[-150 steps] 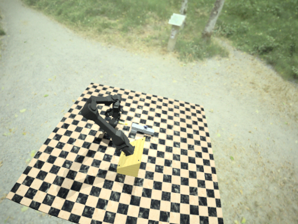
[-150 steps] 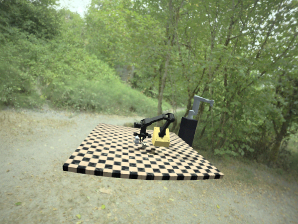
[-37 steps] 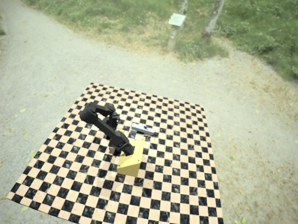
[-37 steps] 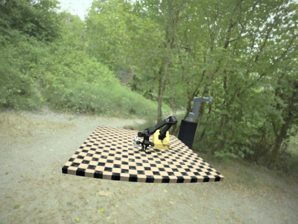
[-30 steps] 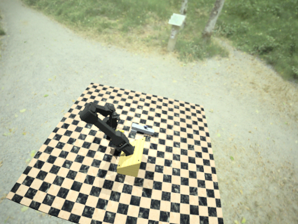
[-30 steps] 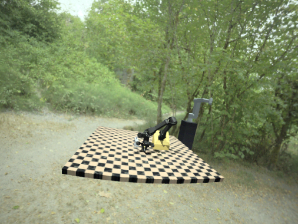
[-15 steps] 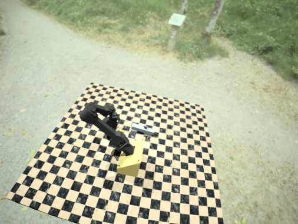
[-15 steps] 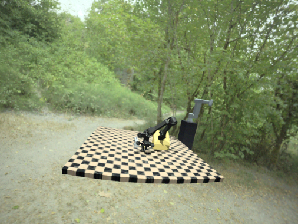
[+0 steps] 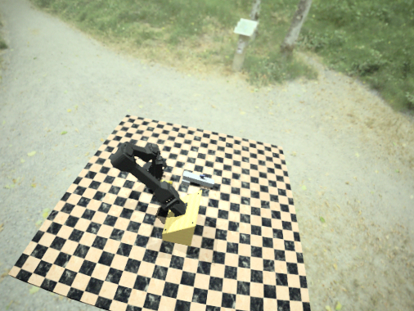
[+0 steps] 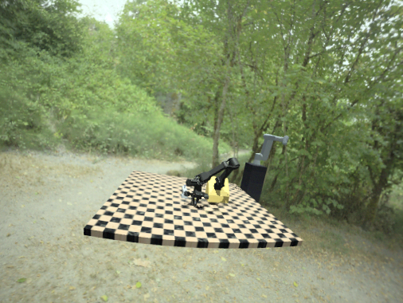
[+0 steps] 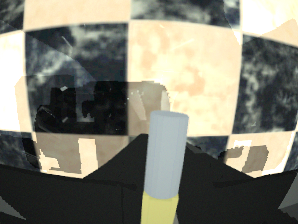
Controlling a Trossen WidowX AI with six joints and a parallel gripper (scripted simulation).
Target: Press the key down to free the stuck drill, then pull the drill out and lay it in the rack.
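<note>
Right now the yellow drill is 40 mm to the right of my gripper tip and 40 mm above it. Also, from my gripper tip: grey rack 50 mm to the right, 10 mm above; blue key 60 mm ahead, 250 mm to the right, 40 mm above; grey block 70 mm ahead, 220 mm to the right, 30 mm above.
</note>
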